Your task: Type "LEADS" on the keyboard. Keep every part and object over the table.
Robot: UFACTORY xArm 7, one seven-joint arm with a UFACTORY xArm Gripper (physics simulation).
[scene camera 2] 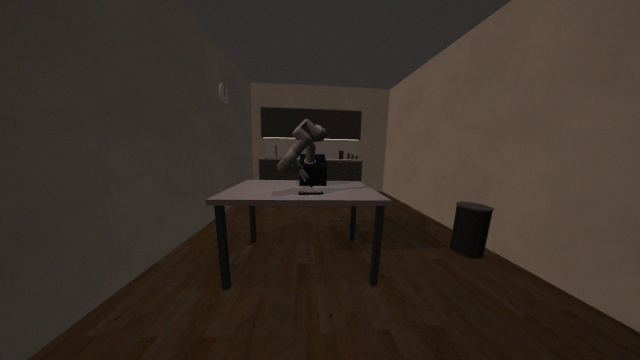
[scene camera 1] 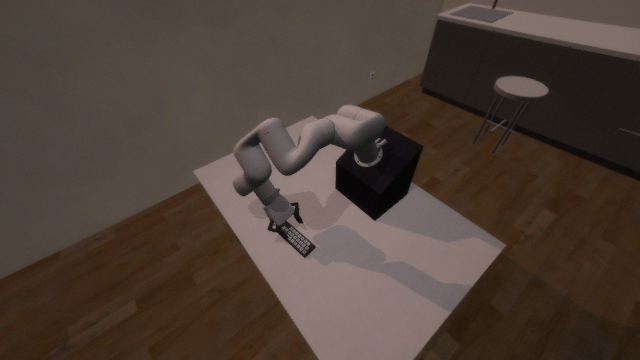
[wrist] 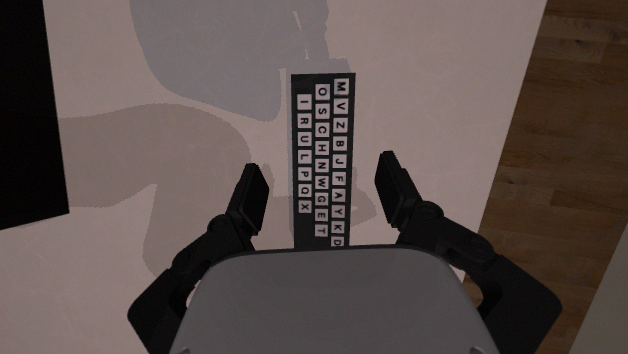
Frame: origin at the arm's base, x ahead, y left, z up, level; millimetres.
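Seen in the pictures: gripper, between the fingertips: (scene camera 2: pixel 311 184) (scene camera 1: pixel 294 230) (wrist: pixel 318 171); arm's base, origin of its link: (scene camera 2: pixel 310 161) (scene camera 1: pixel 368 155).
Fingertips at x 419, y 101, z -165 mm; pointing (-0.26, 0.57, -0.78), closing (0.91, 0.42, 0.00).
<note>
Pixels of each thing's top centre, then the offset from my fingertips to it.
- dark keyboard, centre of its top: (wrist: pixel 322 169) (scene camera 1: pixel 294 236) (scene camera 2: pixel 310 191) 3 mm ahead, 4 mm right, 56 mm down
- L key, centre of its top: (wrist: pixel 304 156) 19 mm back, 2 mm left, 56 mm down
- S key, centre of its top: (wrist: pixel 322 111) 17 mm back, 52 mm left, 56 mm down
- E key, centre of its top: (wrist: pixel 321 215) 20 mm ahead, 52 mm right, 56 mm down
- D key, centre of its top: (wrist: pixel 337 242) 48 mm ahead, 77 mm right, 56 mm down
The dark keyboard (scene camera 1: pixel 298 241) (scene camera 2: pixel 310 193) (wrist: pixel 322 155) lies flat on the table (scene camera 1: pixel 350 305) (scene camera 2: pixel 270 202) (wrist: pixel 425 75). In the wrist view its white keys run up the picture in three columns, with letters turned sideways. The L key (wrist: pixel 304 157) is in the left column, the S key (wrist: pixel 322 111) and the E key (wrist: pixel 321 215) are in the middle one, and the A key (wrist: pixel 338 195) and the D key (wrist: pixel 337 241) are in the right one. The D key is partly hidden by the gripper body. My gripper (scene camera 1: pixel 286 225) (wrist: pixel 318 171) is open and empty, above the keyboard's near part, fingers on either side.
The black base block (scene camera 1: pixel 377 182) (scene camera 2: pixel 314 172) (wrist: pixel 30 125) stands on the table and carries the arm. The table edge lies to the right of the keyboard in the wrist view, with wooden floor beyond. A stool (scene camera 1: pixel 521 87) and a dark bin (scene camera 2: pixel 471 229) stand away from the table.
</note>
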